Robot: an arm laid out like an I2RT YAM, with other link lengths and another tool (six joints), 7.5 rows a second.
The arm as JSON. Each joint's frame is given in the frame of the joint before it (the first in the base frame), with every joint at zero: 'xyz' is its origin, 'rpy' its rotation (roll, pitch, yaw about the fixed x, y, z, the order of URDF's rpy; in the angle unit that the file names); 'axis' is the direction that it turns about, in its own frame. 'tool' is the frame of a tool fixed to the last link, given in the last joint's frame.
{
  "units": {
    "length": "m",
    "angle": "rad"
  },
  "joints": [
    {
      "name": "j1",
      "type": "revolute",
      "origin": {
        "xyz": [
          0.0,
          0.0,
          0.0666
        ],
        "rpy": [
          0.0,
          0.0,
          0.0
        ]
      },
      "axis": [
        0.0,
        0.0,
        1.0
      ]
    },
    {
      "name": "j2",
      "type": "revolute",
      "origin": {
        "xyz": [
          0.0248,
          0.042,
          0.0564
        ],
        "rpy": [
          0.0,
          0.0,
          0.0
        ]
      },
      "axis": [
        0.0,
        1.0,
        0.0
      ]
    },
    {
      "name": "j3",
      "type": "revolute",
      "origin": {
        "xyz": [
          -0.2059,
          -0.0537,
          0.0
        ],
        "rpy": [
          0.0,
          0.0,
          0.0
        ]
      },
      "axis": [
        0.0,
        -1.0,
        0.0
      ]
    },
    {
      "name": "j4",
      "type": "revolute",
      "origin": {
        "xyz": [
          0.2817,
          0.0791,
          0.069
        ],
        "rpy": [
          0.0,
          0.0,
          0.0
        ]
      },
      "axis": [
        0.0,
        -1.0,
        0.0
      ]
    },
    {
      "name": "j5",
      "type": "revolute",
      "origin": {
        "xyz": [
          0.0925,
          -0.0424,
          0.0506
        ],
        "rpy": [
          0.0,
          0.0,
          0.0
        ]
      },
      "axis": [
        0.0,
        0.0,
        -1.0
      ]
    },
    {
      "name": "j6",
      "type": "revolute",
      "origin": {
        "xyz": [
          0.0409,
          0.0,
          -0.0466
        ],
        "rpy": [
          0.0,
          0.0,
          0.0
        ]
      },
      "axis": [
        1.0,
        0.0,
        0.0
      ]
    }
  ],
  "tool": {
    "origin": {
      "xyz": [
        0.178,
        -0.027,
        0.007
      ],
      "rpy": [
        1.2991,
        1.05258,
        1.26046
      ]
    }
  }
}
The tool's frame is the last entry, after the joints.
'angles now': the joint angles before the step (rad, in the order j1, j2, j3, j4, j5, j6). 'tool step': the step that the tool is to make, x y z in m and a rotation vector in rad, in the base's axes. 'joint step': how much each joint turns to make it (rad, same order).
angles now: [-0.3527 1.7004 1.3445 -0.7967 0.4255 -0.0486]
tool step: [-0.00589 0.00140 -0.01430 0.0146 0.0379 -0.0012]
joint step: [-0.0019 0.0270 -0.0027 -0.0106 -0.0008 -0.0005]
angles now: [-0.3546 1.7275 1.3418 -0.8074 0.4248 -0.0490]
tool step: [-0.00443 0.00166 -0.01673 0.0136 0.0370 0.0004]
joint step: [0.0000 0.0358 -0.0031 -0.0003 0.0000 -0.0004]
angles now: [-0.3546 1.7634 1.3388 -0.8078 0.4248 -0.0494]
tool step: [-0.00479 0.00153 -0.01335 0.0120 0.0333 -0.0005]
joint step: [-0.0004 0.0301 -0.0001 -0.0053 0.0003 0.0000]
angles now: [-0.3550 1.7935 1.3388 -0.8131 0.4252 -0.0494]
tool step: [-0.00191 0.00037 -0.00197 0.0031 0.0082 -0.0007]
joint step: [-0.0007 0.0034 -0.0001 -0.0053 -0.0001 0.0000]
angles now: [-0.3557 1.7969 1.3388 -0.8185 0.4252 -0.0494]
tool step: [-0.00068 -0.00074 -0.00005 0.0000 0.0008 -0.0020]
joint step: [-0.0020 0.0000 0.0000 -0.0007 0.0003 -0.0001]
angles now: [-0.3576 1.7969 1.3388 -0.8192 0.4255 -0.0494]
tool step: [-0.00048 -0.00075 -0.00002 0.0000 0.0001 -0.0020]
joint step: [-0.0019 0.0001 0.0001 -0.0001 0.0001 0.0001]
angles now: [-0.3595 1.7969 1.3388 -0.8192 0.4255 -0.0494]
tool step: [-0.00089 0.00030 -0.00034 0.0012 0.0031 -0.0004]
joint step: [0.0000 0.0000 0.0000 -0.0034 0.0001 0.0004]
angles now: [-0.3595 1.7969 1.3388 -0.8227 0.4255 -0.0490]
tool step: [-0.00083 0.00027 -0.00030 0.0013 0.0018 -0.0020]
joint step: [-0.0001 0.0000 0.0000 -0.0030 0.0000 0.0022]
